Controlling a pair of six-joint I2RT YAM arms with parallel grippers.
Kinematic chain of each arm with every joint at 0, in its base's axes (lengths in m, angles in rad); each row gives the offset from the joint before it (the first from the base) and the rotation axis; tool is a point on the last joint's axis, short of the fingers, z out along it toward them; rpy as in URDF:
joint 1: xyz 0 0 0.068 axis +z
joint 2: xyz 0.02 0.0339 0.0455 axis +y
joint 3: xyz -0.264 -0.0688 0 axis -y
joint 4: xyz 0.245 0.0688 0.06 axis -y
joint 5: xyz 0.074 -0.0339 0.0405 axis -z
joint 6: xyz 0.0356 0 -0.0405 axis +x
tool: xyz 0 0 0 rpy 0 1.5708 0
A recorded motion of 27 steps. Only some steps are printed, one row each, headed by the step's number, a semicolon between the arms.
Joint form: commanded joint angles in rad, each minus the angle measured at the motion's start. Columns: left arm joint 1, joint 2, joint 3, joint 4, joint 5, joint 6; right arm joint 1, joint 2, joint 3, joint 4, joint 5, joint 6.
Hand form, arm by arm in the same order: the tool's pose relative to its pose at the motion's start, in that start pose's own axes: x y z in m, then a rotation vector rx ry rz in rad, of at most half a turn. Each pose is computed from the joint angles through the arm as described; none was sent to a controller.
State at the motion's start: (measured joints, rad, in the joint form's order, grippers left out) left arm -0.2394 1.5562 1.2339 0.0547 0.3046 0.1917; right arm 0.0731 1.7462 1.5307 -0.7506 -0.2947 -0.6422
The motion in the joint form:
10: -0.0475 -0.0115 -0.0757 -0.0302 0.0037 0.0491; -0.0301 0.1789 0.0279 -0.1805 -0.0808 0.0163
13: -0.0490 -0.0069 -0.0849 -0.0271 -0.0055 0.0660; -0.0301 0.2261 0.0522 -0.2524 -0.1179 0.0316
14: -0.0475 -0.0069 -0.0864 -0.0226 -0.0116 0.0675; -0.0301 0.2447 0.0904 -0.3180 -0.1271 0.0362
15: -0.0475 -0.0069 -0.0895 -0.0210 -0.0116 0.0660; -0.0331 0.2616 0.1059 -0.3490 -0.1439 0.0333
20: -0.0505 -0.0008 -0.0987 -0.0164 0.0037 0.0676; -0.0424 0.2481 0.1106 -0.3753 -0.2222 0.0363
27: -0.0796 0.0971 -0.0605 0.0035 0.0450 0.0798; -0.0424 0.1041 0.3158 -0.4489 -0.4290 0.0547
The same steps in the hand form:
10: 0.0235 -0.0220 0.0034 0.0680 0.0817 0.0346; 0.0375 -0.0043 0.0544 -0.2343 0.2052 0.1511
13: 0.0278 -0.0226 0.0050 0.0634 0.0931 0.0494; 0.0436 -0.0021 0.0647 -0.3137 0.2551 0.2052
14: 0.0279 -0.0219 0.0049 0.0555 0.0919 0.0516; 0.0419 -0.0025 0.0631 -0.3453 0.2847 0.2278
15: 0.0289 -0.0220 0.0050 0.0557 0.0933 0.0497; 0.0433 -0.0030 0.0651 -0.3745 0.2975 0.2430
20: 0.0331 -0.0240 0.0069 0.0757 0.0994 0.0484; 0.0416 -0.0026 0.0572 -0.4312 0.2518 0.2754
27: 0.0453 -0.0322 0.0337 0.1522 0.1229 0.0555; -0.0207 -0.0053 -0.0361 -0.4425 -0.0796 0.2032

